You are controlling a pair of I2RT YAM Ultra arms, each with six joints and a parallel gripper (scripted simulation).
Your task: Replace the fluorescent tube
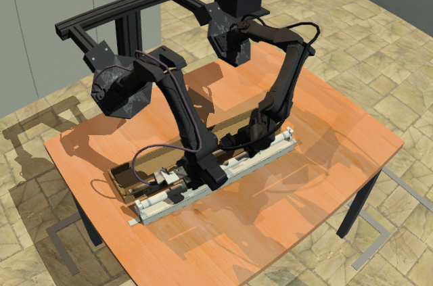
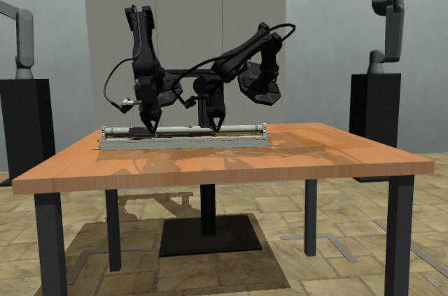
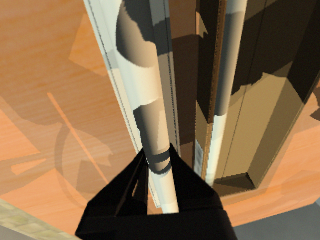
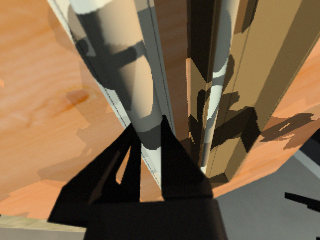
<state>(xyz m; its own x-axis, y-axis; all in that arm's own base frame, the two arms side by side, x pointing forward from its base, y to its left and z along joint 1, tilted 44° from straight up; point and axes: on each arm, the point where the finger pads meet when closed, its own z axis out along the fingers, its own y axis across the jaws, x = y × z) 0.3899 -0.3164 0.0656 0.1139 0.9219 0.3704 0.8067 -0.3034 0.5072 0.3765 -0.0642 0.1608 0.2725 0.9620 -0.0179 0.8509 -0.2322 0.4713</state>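
The light fixture lies 12 cm to the right of my left hand, 1 cm below it and 1 cm behind it.
The light fixture is 120 mm to the left of my right hand, 10 mm below it and 10 mm ahead of it.
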